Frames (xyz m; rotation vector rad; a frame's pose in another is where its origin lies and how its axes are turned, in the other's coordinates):
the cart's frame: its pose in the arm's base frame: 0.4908 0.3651 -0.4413 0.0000 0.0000 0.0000
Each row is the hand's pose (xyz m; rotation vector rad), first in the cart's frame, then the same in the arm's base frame.
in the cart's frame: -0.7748 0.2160 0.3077 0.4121 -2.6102 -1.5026
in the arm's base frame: -0.2840 0.5811 -0.1336 0.4121 -2.6102 -1.5026
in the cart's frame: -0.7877 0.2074 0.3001 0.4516 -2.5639 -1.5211
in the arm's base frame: -0.2969 0.5725 -0.1412 0.4516 -2.5639 -1.5211
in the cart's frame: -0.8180 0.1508 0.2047 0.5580 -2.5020 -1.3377
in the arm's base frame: -0.3272 0.5159 -0.2366 0.5580 -2.5020 -1.3377
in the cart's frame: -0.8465 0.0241 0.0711 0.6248 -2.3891 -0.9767
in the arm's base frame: -0.3557 0.3892 -0.3702 0.6248 -2.3891 -0.9767
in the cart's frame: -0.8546 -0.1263 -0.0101 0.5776 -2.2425 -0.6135
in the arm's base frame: -0.3638 0.2388 -0.4514 0.5776 -2.2425 -0.6135
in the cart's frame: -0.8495 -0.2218 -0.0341 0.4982 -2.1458 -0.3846
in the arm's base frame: -0.3587 0.1433 -0.4754 0.4982 -2.1458 -0.3846
